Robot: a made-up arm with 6 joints. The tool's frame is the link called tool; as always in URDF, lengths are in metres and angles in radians.
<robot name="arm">
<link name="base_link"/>
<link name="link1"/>
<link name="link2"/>
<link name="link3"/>
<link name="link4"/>
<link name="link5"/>
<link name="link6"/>
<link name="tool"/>
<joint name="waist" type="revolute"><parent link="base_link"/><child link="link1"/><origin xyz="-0.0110 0.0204 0.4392" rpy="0.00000 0.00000 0.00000"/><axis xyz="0 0 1"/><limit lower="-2.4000" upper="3.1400" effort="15" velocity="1.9"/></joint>
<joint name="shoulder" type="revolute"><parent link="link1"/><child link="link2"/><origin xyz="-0.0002 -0.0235 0.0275" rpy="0.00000 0.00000 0.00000"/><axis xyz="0 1 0"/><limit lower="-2.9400" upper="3.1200" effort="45" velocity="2.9"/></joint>
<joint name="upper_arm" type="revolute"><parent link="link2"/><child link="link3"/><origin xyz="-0.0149 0.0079 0.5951" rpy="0.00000 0.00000 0.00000"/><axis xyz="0 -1 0"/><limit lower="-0.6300" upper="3.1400" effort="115" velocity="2.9"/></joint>
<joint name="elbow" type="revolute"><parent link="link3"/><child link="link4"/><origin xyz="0.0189 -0.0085 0.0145" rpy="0.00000 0.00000 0.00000"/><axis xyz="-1 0 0"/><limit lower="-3.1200" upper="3.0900" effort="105" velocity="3.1"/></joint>
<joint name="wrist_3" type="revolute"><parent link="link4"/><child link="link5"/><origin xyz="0.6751 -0.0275 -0.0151" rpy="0.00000 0.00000 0.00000"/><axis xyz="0 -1 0"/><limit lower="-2.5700" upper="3.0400" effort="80" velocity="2.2"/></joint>
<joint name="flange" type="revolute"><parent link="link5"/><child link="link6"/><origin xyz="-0.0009 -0.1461 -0.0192" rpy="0.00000 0.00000 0.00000"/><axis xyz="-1 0 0"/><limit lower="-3.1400" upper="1.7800" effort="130" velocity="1.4"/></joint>
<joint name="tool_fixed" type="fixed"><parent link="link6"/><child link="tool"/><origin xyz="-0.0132 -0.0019 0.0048" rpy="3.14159 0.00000 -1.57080"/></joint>
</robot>
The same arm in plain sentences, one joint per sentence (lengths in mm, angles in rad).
The arm has six revolute joints in a row. What follows holds with every joint at zero, and every direction is one of the base frame's.
The first joint sits 11 mm along -x and 20.4 mm along +y and 439.2 mm along +z from the base frame's origin and turns about +z, from -2.4 to 3.14 rad.
The second joint sits 0.2 mm along -x and 23.5 mm along -y and 27.5 mm along +z from the first joint and turns about +y, from -2.94 to 3.12 rad.
The third joint sits 14.9 mm along -x and 7.9 mm along +y and 595.1 mm along +z from the second joint and turns about -y, from -0.63 to 3.14 rad.
The fourth joint sits 18.9 mm along +x and 8.5 mm along -y and 14.5 mm along +z from the third joint and turns about -x, from -3.12 to 3.09 rad.
The fifth joint sits 675.1 mm along +x and 27.5 mm along -y and 15.1 mm along -z from the fourth joint and turns about -y, from -2.57 to 3.04 rad.
The sixth joint sits 0.9 mm along -x and 146.1 mm along -y and 19.2 mm along -z from the fifth joint and turns about -x, from -3.14 to 1.78 rad.
The tool frame, which is the frame that the pose is given for, sits 13.2 mm along -x and 1.9 mm along -y and 4.8 mm along +z from the sixth joint; its axes are the base frame's turned by roll 3.1416, pitch 0 and yaw -1.5708 rad (as in URDF: about the fixed x, then y, then z).

